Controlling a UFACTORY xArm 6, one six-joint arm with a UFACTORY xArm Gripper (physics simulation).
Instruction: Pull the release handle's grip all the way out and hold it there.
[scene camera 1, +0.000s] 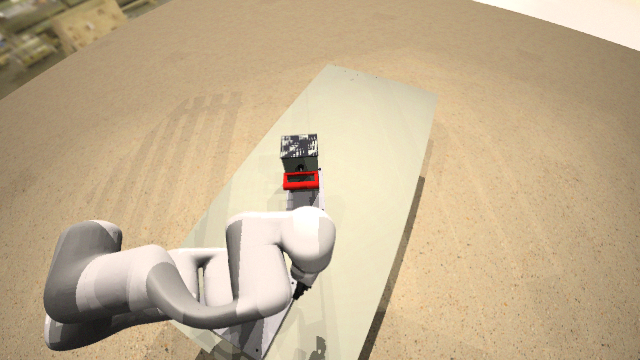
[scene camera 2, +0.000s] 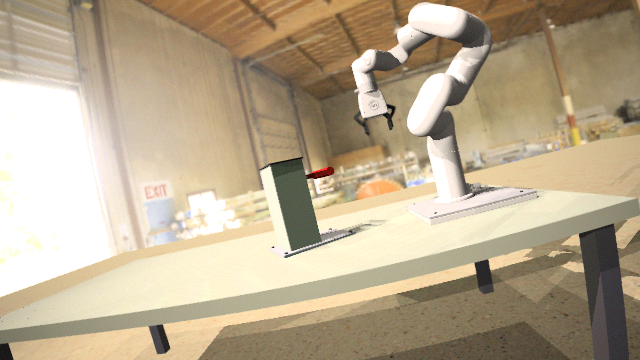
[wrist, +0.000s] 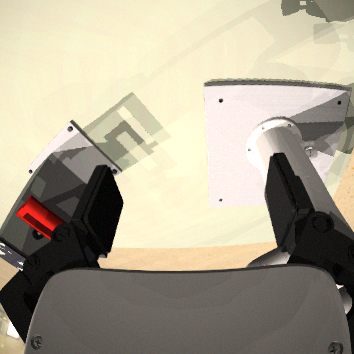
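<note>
The release handle's red grip (scene camera 1: 301, 187) (scene camera 2: 324, 173) (wrist: 44, 212) is a bar-shaped loop. It stands a short way out from the upper front of a grey-green box-shaped housing (scene camera 1: 306, 164) (scene camera 2: 295, 205) (wrist: 44, 181), on the side facing the arm's base. My gripper (scene camera 2: 379, 131) (wrist: 190, 178) is open and empty, with its fingers wide apart and pointing down. It is higher than the grip and apart from it, on the arm-base side. In the wrist view the grip shows at the left, beyond the left finger and partly covered by it. In scene camera 1 the arm hides most of the gripper.
The housing's flat plate (scene camera 2: 345, 232) (wrist: 62, 139) lies on the pale table (scene camera 1: 370, 150) (scene camera 2: 200, 285) (wrist: 170, 55). The arm's base plate (scene camera 2: 425, 214) (wrist: 230, 150) is on the same table. The arm's own column (scene camera 2: 450, 165) (wrist: 295, 165) rises beside the gripper's right finger in the wrist view.
</note>
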